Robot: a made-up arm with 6 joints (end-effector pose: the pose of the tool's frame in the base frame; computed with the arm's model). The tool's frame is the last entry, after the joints. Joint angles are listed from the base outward.
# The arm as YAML. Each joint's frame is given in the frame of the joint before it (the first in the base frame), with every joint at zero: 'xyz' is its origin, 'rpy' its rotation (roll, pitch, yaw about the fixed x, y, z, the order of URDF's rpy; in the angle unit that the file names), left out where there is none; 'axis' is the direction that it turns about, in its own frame. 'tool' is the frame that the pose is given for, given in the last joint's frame.
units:
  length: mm
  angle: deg
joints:
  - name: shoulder
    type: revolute
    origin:
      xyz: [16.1, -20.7, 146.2]
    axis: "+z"
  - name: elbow
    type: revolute
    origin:
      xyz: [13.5, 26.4, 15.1]
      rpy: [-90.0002, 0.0, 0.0]
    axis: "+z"
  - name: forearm
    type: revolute
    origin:
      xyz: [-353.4, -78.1, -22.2]
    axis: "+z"
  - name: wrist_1
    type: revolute
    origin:
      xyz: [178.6, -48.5, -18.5]
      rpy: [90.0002, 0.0, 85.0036]
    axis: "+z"
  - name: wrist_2
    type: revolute
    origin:
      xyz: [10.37, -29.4, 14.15]
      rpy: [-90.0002, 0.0, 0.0]
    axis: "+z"
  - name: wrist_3
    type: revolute
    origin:
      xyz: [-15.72, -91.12, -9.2]
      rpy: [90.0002, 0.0, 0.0]
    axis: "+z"
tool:
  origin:
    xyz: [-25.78, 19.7, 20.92]
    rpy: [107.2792, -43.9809, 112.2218]
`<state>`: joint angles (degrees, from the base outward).
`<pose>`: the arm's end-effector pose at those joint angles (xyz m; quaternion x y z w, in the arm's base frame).
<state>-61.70 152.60 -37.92 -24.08 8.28 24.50</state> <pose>0.1363 -0.3170 -0.0626 -0.3715 0.3141 0.3853 0.7841</pose>
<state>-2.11 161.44 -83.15 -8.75 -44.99 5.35</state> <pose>0.5874 -0.0621 0.0037 -0.8257 -0.3327 0.2043 0.4072</pose>
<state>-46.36 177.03 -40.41 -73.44 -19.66 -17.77</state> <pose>0.1988 -0.1552 -0.1560 -0.3895 -0.4598 0.6459 0.4686</pose>
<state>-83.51 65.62 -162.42 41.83 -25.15 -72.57</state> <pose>-0.0518 0.1514 0.7930 0.5264 -0.2383 0.4725 0.6654</pose>
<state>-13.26 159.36 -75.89 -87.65 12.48 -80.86</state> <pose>0.4656 -0.1769 -0.0785 0.0656 0.5040 -0.6857 0.5210</pose>
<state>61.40 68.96 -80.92 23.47 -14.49 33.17</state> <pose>0.1842 0.1348 0.6784 -0.2350 -0.6863 -0.0455 0.6868</pose>
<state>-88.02 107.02 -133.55 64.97 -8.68 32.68</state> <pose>-0.0473 -0.4583 0.6528 -0.4856 -0.1747 -0.8308 0.2085</pose>
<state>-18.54 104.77 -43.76 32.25 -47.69 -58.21</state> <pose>0.3819 -0.2097 0.3202 -0.9759 -0.0200 0.1892 0.1070</pose>
